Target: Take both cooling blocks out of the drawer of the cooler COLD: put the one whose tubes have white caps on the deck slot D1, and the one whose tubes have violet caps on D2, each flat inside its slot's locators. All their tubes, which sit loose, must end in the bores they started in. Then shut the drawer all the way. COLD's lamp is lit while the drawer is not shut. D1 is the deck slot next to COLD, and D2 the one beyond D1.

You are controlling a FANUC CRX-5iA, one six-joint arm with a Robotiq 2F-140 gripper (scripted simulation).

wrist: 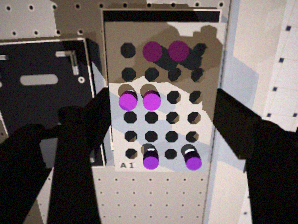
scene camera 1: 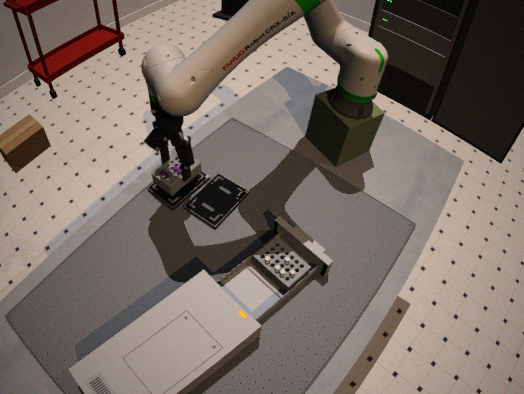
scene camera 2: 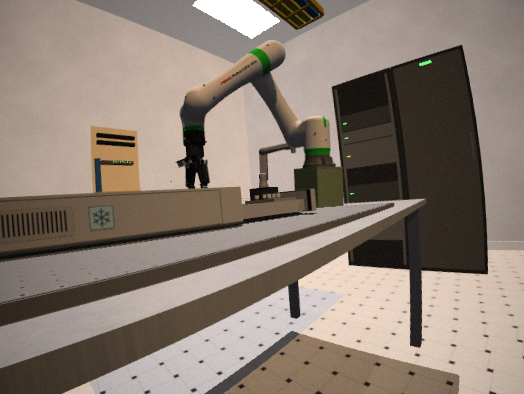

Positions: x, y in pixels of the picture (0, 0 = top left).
Scene:
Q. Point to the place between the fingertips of my gripper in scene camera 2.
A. At 198, 202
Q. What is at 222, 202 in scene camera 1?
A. A deck slot D1.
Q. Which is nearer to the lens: the cooler COLD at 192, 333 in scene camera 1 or the cooling block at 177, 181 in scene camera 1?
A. The cooler COLD.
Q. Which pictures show my gripper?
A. The wrist view, scene camera 1 and scene camera 2: all of them.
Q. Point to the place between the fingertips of my gripper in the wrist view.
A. At 161, 102

